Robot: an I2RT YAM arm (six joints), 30 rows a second.
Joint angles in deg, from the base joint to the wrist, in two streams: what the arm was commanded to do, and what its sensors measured. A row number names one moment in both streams.
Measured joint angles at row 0:
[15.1, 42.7, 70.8, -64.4, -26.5, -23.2]
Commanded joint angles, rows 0 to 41:
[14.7, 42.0, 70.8, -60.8, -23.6, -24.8]
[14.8, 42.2, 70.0, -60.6, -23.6, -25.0]
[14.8, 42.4, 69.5, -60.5, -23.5, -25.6]
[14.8, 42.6, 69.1, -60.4, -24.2, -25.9]
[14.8, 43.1, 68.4, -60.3, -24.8, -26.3]
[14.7, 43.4, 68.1, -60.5, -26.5, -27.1]
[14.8, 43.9, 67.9, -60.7, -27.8, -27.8]
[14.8, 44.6, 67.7, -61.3, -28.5, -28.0]
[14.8, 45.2, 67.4, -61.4, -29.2, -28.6]
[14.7, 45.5, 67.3, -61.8, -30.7, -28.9]
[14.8, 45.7, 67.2, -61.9, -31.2, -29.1]
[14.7, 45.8, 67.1, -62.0, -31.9, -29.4]
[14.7, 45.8, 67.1, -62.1, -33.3, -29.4]
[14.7, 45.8, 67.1, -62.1, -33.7, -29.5]
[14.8, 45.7, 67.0, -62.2, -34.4, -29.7]
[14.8, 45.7, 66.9, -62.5, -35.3, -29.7]
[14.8, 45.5, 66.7, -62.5, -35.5, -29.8]
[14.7, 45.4, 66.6, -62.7, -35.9, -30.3]
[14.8, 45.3, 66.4, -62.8, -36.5, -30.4]
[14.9, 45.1, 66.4, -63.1, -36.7, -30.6]
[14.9, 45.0, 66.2, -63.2, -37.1, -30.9]
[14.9, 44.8, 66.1, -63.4, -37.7, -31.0]
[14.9, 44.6, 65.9, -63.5, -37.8, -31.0]
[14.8, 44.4, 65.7, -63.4, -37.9, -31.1]
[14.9, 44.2, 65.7, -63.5, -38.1, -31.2]
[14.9, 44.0, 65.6, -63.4, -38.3, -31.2]
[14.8, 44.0, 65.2, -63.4, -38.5, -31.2]
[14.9, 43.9, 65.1, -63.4, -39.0, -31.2]
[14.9, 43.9, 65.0, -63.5, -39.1, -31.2]
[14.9, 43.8, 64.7, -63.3, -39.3, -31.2]
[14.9, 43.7, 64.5, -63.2, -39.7, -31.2]
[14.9, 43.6, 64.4, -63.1, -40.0, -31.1]
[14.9, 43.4, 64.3, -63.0, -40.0, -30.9]
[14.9, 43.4, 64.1, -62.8, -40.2, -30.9]
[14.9, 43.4, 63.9, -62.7, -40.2, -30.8]
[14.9, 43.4, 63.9, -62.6, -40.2, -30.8]
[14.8, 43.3, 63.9, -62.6, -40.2, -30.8]
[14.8, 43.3, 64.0, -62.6, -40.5, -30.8]
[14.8, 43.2, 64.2, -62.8, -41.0, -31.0]
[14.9, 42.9, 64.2, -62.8, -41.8, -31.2]
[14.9, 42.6, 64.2, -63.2, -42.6, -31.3]
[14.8, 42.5, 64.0, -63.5, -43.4, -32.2]
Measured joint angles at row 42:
[15.0, 44.1, 63.8, -64.5, -37.4, -30.5]
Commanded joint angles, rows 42 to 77:
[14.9, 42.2, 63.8, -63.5, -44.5, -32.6]
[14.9, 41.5, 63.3, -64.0, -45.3, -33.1]
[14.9, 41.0, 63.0, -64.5, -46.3, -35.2]
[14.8, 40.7, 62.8, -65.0, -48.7, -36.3]
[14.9, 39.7, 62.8, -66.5, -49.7, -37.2]
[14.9, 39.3, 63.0, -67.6, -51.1, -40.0]
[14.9, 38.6, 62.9, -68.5, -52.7, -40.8]
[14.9, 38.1, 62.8, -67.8, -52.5, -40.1]
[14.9, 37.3, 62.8, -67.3, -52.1, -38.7]
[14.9, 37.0, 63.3, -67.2, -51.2, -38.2]
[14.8, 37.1, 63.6, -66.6, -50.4, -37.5]
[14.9, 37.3, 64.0, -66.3, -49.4, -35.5]
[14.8, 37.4, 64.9, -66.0, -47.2, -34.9]
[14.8, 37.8, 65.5, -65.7, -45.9, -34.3]
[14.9, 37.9, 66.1, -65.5, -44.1, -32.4]
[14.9, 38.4, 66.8, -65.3, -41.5, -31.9]
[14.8, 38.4, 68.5, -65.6, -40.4, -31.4]
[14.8, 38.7, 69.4, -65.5, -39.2, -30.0]
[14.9, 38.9, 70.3, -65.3, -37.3, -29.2]
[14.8, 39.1, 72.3, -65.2, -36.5, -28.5]
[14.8, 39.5, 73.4, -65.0, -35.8, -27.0]
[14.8, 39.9, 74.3, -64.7, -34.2, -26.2]
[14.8, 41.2, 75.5, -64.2, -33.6, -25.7]
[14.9, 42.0, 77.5, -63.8, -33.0, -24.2]
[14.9, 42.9, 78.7, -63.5, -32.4, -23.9]
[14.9, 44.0, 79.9, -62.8, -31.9, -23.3]
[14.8, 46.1, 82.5, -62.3, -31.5, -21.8]
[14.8, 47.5, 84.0, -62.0, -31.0, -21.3]
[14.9, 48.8, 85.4, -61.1, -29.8, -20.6]
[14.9, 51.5, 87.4, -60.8, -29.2, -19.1]
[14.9, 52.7, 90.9, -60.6, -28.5, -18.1]
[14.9, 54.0, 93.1, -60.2, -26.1, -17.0]
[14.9, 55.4, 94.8, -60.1, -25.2, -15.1]
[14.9, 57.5, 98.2, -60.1, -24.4, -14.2]
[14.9, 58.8, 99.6, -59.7, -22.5, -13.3]
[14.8, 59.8, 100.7, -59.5, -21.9, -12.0]
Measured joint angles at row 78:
[14.9, 56.0, 93.0, -65.8, -28.5, -19.2]
